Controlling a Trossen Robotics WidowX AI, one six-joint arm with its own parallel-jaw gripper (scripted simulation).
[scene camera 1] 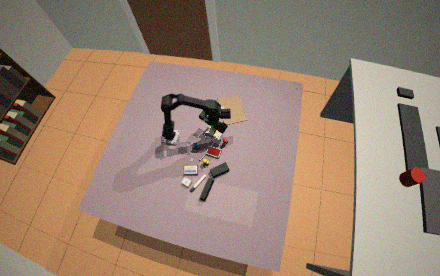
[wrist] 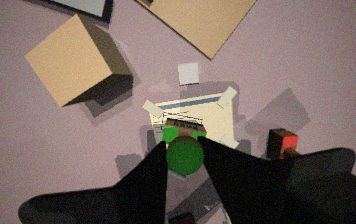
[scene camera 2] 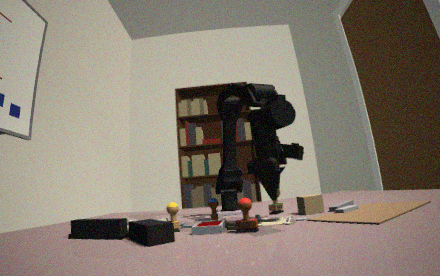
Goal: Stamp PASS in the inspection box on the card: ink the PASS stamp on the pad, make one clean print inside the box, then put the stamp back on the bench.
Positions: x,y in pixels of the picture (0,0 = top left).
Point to a cardboard sheet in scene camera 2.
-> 369,213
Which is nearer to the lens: the green-knobbed stamp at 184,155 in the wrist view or the tan block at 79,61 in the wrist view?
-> The green-knobbed stamp.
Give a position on a red-knobbed stamp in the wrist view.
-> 282,144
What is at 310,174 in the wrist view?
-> The gripper.
